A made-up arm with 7 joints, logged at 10 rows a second.
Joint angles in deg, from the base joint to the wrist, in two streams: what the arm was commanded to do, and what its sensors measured. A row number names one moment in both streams.
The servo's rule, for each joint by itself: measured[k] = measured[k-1] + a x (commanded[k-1-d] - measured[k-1]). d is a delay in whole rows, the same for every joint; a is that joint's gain. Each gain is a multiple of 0.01, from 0.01 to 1. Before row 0 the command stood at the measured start. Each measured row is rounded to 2 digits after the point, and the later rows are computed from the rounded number. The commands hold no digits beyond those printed.
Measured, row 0: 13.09, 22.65, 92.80, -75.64, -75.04, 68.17, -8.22
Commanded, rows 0 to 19: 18.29, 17.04, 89.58, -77.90, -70.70, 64.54, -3.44; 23.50, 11.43, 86.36, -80.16, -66.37, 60.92, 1.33; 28.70, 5.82, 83.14, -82.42, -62.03, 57.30, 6.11; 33.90, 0.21, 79.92, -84.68, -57.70, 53.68, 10.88; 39.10, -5.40, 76.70, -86.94, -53.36, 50.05, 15.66; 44.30, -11.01, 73.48, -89.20, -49.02, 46.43, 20.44; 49.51, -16.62, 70.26, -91.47, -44.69, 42.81, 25.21; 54.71, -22.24, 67.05, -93.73, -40.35, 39.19, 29.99; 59.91, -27.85, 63.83, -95.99, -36.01, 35.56, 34.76; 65.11, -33.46, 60.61, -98.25, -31.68, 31.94, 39.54; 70.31, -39.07, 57.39, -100.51, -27.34, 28.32, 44.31; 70.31, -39.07, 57.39, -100.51, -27.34, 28.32, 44.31; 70.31, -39.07, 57.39, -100.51, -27.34, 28.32, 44.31; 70.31, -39.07, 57.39, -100.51, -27.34, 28.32, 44.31; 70.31, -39.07, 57.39, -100.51, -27.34, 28.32, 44.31; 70.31, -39.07, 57.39, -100.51, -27.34, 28.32, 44.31; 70.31, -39.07, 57.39, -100.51, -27.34, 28.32, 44.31; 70.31, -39.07, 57.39, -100.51, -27.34, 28.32, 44.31; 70.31, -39.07, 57.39, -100.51, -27.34, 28.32, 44.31; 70.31, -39.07, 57.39, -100.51, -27.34, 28.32, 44.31
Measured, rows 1 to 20: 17.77, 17.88, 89.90, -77.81, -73.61, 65.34, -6.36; 22.93, 12.40, 86.71, -80.07, -71.22, 61.89, -3.36; 28.12, 6.81, 83.50, -82.33, -68.19, 58.31, 0.33; 33.32, 1.20, 80.28, -84.59, -64.73, 54.70, 4.44; 38.52, -4.41, 77.06, -86.85, -60.98, 51.07, 8.82; 43.72, -10.02, 73.84, -89.11, -57.03, 47.45, 13.35; 48.93, -15.63, 70.62, -91.38, -52.96, 43.83, 17.98; 54.13, -21.25, 67.41, -93.64, -48.80, 40.21, 22.66; 59.33, -26.86, 64.19, -95.90, -44.58, 36.58, 27.38; 64.53, -32.47, 60.97, -98.16, -40.32, 32.96, 32.12; 69.73, -38.08, 57.75, -100.42, -36.04, 29.34, 36.87; 70.25, -38.92, 57.43, -100.51, -33.17, 28.54, 39.77; 70.30, -39.05, 57.39, -100.51, -31.25, 28.37, 41.54; 70.31, -39.07, 57.39, -100.51, -29.96, 28.33, 42.62; 70.31, -39.07, 57.39, -100.51, -29.10, 28.32, 43.28; 70.31, -39.07, 57.39, -100.51, -28.52, 28.32, 43.68; 70.31, -39.07, 57.39, -100.51, -28.13, 28.32, 43.93; 70.31, -39.07, 57.39, -100.51, -27.87, 28.32, 44.08; 70.31, -39.07, 57.39, -100.51, -27.70, 28.32, 44.17; 70.31, -39.07, 57.39, -100.51, -27.58, 28.32, 44.22
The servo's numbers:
d 0
a 0.90 0.85 0.90 0.96 0.33 0.78 0.39

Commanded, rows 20 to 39: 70.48, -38.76, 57.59, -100.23, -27.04, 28.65, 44.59; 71.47, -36.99, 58.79, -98.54, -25.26, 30.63, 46.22; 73.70, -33.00, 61.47, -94.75, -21.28, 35.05, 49.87; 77.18, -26.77, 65.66, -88.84, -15.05, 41.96, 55.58; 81.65, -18.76, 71.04, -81.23, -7.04, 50.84, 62.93; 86.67, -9.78, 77.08, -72.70, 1.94, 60.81, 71.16; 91.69, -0.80, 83.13, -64.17, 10.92, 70.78, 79.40; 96.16, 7.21, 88.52, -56.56, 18.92, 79.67, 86.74; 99.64, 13.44, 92.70, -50.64, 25.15, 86.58, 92.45; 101.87, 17.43, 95.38, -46.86, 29.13, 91.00, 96.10; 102.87, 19.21, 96.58, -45.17, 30.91, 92.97, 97.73; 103.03, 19.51, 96.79, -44.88, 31.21, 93.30, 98.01; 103.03, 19.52, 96.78, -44.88, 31.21, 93.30, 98.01; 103.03, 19.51, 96.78, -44.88, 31.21, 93.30, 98.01; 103.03, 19.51, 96.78, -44.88, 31.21, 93.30, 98.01; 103.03, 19.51, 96.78, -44.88, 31.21, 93.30, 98.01; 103.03, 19.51, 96.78, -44.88, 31.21, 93.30, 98.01; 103.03, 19.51, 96.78, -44.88, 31.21, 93.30, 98.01; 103.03, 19.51, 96.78, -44.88, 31.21, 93.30, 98.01; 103.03, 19.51, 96.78, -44.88, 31.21, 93.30, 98.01
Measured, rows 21 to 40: 70.46, -38.81, 57.57, -100.24, -27.40, 28.58, 44.36; 71.37, -37.26, 58.67, -98.61, -26.69, 30.18, 45.09; 73.47, -33.64, 61.19, -94.90, -24.90, 33.98, 46.95; 76.81, -27.80, 65.21, -89.08, -21.65, 40.20, 50.32; 81.17, -20.12, 70.46, -81.54, -16.83, 48.50, 55.24; 86.12, -11.33, 76.42, -73.05, -10.64, 58.10, 61.45; 91.13, -2.38, 82.46, -64.53, -3.53, 67.99, 68.45; 95.66, 5.77, 87.91, -56.88, 3.88, 77.10, 75.58; 99.24, 12.29, 92.22, -50.89, 10.90, 84.49, 82.16; 101.61, 16.66, 95.06, -47.02, 16.92, 89.57, 87.60; 102.74, 18.83, 96.43, -45.24, 21.54, 92.22, 91.55; 103.00, 19.41, 96.75, -44.89, 24.73, 93.06, 94.07; 103.03, 19.50, 96.78, -44.88, 26.87, 93.25, 95.61; 103.03, 19.51, 96.78, -44.88, 28.30, 93.29, 96.55; 103.03, 19.51, 96.78, -44.88, 29.26, 93.30, 97.12; 103.03, 19.51, 96.78, -44.88, 29.90, 93.30, 97.47; 103.03, 19.51, 96.78, -44.88, 30.33, 93.30, 97.68; 103.03, 19.51, 96.78, -44.88, 30.62, 93.30, 97.81; 103.03, 19.51, 96.78, -44.88, 30.81, 93.30, 97.89; 103.03, 19.51, 96.78, -44.88, 30.94, 93.30, 97.94
